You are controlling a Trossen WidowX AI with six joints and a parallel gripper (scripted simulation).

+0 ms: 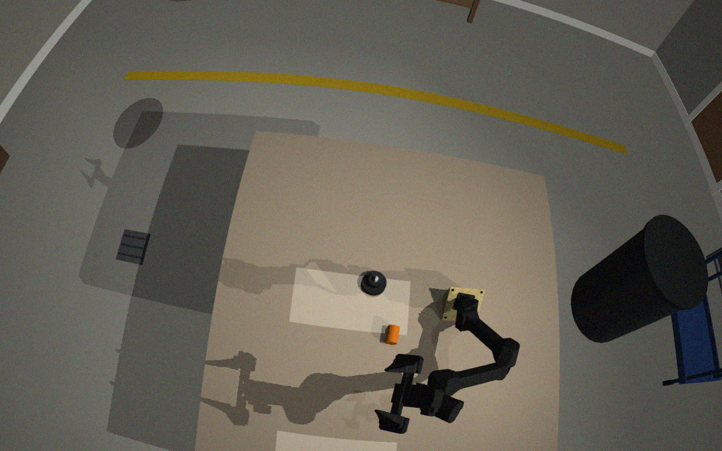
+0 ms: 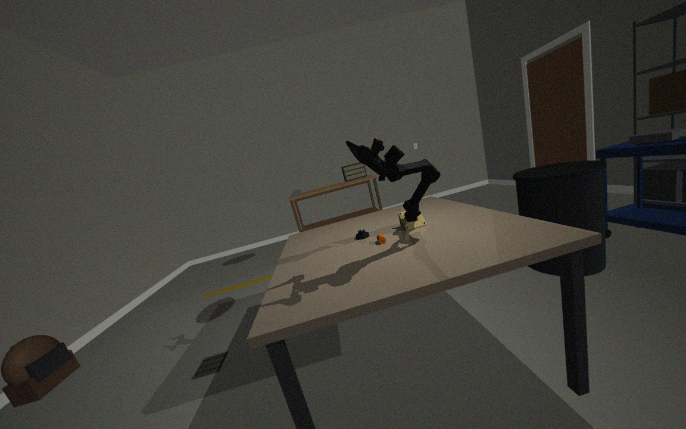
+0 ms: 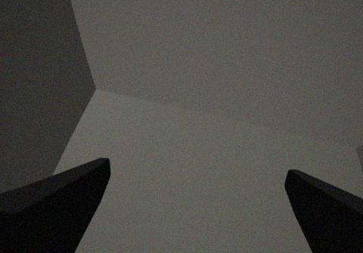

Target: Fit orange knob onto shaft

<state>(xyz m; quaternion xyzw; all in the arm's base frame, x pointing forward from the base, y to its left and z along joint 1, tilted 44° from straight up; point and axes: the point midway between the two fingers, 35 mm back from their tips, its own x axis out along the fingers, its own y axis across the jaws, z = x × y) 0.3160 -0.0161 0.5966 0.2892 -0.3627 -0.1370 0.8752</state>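
Right now my gripper tip is 53 cm above the orange knob, 25 cm to the left of it and 8 cm past it. Also, from my gripper tip: round pedestal 52 cm below, 44 cm to the right, 1 cm ahead.
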